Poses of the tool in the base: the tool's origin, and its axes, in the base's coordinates. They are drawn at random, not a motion.
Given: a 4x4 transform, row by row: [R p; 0 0 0 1], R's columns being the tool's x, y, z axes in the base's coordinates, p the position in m. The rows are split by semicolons.
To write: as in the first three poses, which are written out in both.
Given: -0.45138 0.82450 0.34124 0.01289; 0.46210 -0.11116 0.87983 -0.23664; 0.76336 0.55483 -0.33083 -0.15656; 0 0 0 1
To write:
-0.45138 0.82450 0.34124
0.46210 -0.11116 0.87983
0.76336 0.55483 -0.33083
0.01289 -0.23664 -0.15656

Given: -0.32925 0.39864 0.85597 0.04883; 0.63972 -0.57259 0.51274 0.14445; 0.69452 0.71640 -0.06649 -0.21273; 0 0 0 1
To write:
-0.32925 0.39864 0.85597
0.63972 -0.57259 0.51274
0.69452 0.71640 -0.06649
0.04883 0.14445 -0.21273

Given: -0.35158 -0.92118 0.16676 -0.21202; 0.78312 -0.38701 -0.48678 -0.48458; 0.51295 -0.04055 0.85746 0.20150; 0 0 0 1
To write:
-0.35158 -0.92118 0.16676
0.78312 -0.38701 -0.48678
0.51295 -0.04055 0.85746
-0.21202 -0.48458 0.20150

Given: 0.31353 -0.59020 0.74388 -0.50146; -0.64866 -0.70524 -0.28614 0.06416; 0.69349 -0.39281 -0.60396 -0.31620; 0 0 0 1
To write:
0.31353 -0.59020 0.74388
-0.64866 -0.70524 -0.28614
0.69349 -0.39281 -0.60396
-0.50146 0.06416 -0.31620

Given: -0.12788 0.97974 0.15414 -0.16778; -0.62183 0.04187 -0.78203 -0.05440; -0.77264 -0.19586 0.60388 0.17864; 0 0 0 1
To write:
-0.12788 0.97974 0.15414
-0.62183 0.04187 -0.78203
-0.77264 -0.19586 0.60388
-0.16778 -0.05440 0.17864

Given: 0.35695 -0.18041 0.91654 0.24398; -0.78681 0.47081 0.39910 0.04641; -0.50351 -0.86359 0.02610 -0.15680; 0 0 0 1
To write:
0.35695 -0.18041 0.91654
-0.78681 0.47081 0.39910
-0.50351 -0.86359 0.02610
0.24398 0.04641 -0.15680

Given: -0.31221 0.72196 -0.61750 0.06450; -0.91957 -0.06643 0.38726 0.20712; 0.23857 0.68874 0.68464 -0.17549; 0 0 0 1
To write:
-0.31221 0.72196 -0.61750
-0.91957 -0.06643 0.38726
0.23857 0.68874 0.68464
0.06450 0.20712 -0.17549

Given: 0.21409 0.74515 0.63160 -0.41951; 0.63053 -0.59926 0.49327 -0.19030; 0.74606 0.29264 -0.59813 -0.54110; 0 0 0 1
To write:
0.21409 0.74515 0.63160
0.63053 -0.59926 0.49327
0.74606 0.29264 -0.59813
-0.41951 -0.19030 -0.54110

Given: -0.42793 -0.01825 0.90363 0.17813; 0.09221 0.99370 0.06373 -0.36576; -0.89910 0.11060 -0.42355 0.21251; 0 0 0 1
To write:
-0.42793 -0.01825 0.90363
0.09221 0.99370 0.06373
-0.89910 0.11060 -0.42355
0.17813 -0.36576 0.21251

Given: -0.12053 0.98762 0.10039 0.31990; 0.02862 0.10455 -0.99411 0.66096; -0.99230 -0.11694 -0.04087 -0.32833; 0 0 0 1
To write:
-0.12053 0.98762 0.10039
0.02862 0.10455 -0.99411
-0.99230 -0.11694 -0.04087
0.31990 0.66096 -0.32833

